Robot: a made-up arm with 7 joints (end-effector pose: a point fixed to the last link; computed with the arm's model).
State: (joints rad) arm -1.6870 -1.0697 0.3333 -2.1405 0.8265 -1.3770 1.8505
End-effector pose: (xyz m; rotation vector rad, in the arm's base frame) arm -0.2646 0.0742 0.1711 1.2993 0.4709 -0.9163
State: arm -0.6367 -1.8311 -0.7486 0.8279 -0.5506 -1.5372 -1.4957
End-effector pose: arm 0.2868 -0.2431 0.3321 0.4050 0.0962 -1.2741
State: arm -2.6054 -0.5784 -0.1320 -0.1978 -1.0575 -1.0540 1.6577
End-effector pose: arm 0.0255 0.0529 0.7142 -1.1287 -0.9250 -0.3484
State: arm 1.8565 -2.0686 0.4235 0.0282 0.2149 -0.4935 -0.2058
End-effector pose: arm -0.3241 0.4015 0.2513 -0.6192 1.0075 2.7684
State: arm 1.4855 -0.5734 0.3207 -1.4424 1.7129 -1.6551 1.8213
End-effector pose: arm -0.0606 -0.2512 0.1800 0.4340 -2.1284 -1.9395
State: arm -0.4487 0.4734 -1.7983 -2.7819 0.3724 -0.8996 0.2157
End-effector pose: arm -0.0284 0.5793 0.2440 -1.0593 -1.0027 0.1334
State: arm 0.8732 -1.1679 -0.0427 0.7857 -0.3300 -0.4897 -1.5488
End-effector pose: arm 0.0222 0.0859 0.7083 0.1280 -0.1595 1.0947
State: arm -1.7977 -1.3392 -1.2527 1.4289 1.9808 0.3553 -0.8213
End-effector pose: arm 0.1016 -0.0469 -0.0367 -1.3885 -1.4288 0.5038
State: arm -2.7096 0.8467 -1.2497 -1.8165 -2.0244 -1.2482 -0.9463
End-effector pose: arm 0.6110 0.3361 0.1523 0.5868 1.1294 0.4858
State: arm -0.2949 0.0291 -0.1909 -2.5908 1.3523 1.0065 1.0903
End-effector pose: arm -0.2043 0.1782 0.0277 1.2736 -0.7051 -1.4364
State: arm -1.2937 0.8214 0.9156 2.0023 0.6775 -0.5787 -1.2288
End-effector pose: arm -0.3353 0.7501 -0.4822 -2.1222 -1.1983 0.7142
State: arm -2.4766 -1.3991 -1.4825 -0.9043 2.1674 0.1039 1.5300
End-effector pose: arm -0.0818 0.1593 0.1024 1.9033 -0.0791 0.8577
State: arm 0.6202 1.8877 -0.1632 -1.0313 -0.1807 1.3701 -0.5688
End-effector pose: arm -0.4320 0.0401 -0.3120 1.2938 -1.6420 0.8752
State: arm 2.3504 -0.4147 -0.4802 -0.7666 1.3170 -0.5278 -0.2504
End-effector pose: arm 0.1737 -0.1389 0.2115 0.1081 0.9175 -2.0751
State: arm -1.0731 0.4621 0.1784 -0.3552 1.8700 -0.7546 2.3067
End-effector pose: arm -0.4225 0.4969 -0.2788 1.1657 0.8822 0.5966
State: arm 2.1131 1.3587 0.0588 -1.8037 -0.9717 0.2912 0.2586
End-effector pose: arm 0.3951 -0.4147 -0.1259 2.5285 -0.9895 -0.6408
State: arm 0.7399 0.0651 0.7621 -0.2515 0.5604 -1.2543 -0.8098
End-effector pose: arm -0.4856 -0.1344 0.1270 -1.2350 -1.9819 0.4036
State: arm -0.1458 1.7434 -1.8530 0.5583 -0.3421 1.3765 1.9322
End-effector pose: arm -0.4108 0.0821 -0.4271 0.7310 1.8841 0.7848
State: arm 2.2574 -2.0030 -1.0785 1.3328 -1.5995 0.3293 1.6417
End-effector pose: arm -0.5047 0.5690 -0.1190 0.8046 0.7310 -2.0175
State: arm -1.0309 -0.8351 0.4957 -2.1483 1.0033 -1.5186 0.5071
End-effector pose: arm -0.2174 0.0292 0.2694 -0.2289 1.3960 -0.2784
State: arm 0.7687 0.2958 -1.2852 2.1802 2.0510 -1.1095 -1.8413
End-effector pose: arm -0.3833 0.2739 0.1758 -1.9025 -0.1319 0.2505
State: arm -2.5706 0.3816 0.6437 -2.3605 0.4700 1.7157 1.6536
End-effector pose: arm 0.0824 0.6090 0.0783 2.1845 1.4787 -0.1435
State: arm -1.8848 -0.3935 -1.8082 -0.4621 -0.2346 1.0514 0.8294
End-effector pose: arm 0.2534 0.4216 0.4853 1.9867 -0.8333 0.9238
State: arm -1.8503 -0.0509 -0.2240 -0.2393 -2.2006 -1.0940 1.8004
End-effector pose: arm -0.2244 0.5632 0.6048 -1.8627 -1.8149 0.2168
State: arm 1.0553 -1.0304 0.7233 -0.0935 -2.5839 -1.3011 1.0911
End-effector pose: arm 0.1374 -0.0149 0.8767 0.3265 -1.8403 0.3812
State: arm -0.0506 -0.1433 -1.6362 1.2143 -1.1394 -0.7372 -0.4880
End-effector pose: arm -0.1158 0.1027 0.5172 2.0922 0.0199 1.6573
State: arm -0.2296 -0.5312 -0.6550 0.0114 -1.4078 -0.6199 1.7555
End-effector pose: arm -0.0181 0.0918 0.7202 -1.7861 2.1620 -1.3711
